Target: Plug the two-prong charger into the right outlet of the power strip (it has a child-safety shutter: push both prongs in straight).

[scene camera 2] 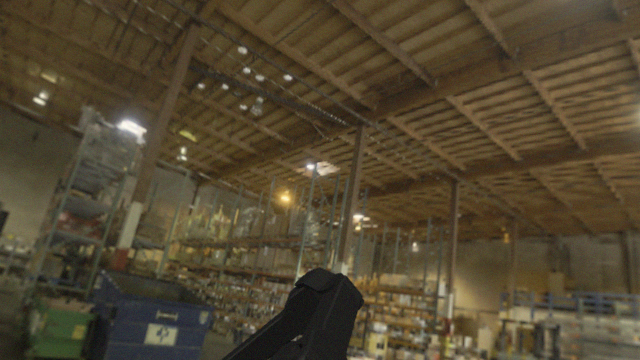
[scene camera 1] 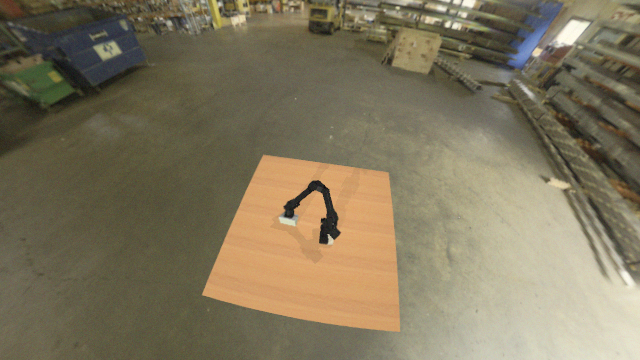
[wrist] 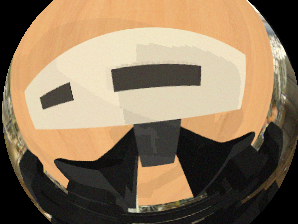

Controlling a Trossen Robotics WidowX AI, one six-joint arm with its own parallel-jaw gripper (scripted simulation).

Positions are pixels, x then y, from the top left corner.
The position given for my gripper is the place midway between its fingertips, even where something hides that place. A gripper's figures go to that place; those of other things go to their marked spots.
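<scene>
Gripper, mine (wrist: 153,128): 10 cm from the lens. Two-prong charger (wrist: 157,142): 7 cm from the lens.
</scene>
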